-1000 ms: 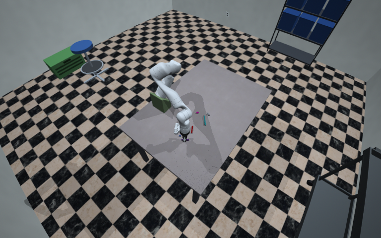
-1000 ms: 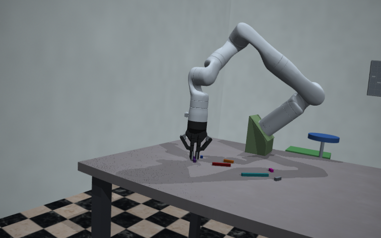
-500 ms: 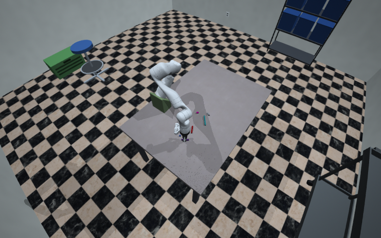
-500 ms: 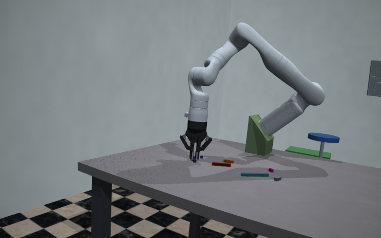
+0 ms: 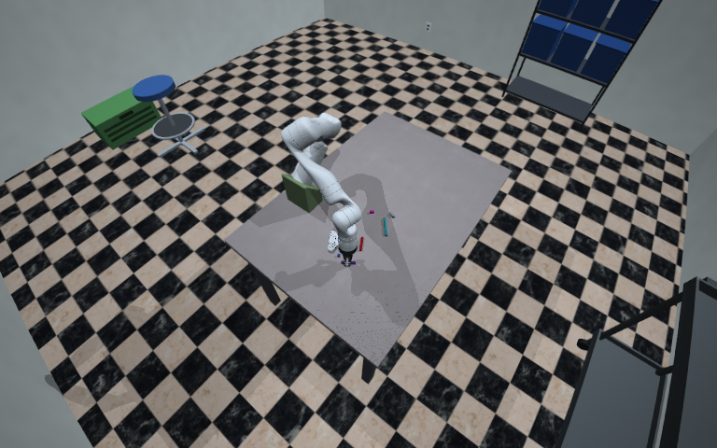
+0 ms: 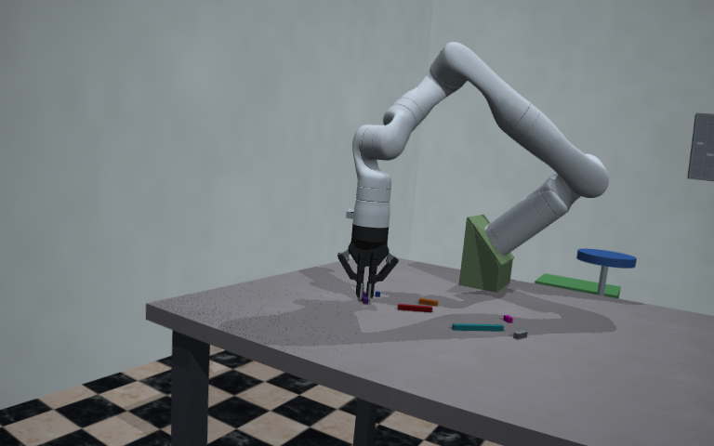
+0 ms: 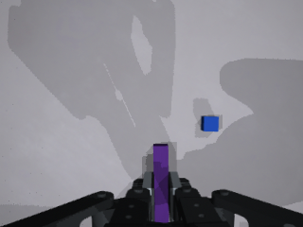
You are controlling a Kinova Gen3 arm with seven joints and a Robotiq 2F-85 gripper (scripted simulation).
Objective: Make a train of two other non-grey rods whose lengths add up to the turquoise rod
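Now: hand 60 mm past the small blue rod and 20 mm above it. Round my hand: purple rod (10 mm below); then red rod (30 mm behind, 110 mm to the left, 20 mm below); then orange rod (100 mm behind, 100 mm to the left, 20 mm below).
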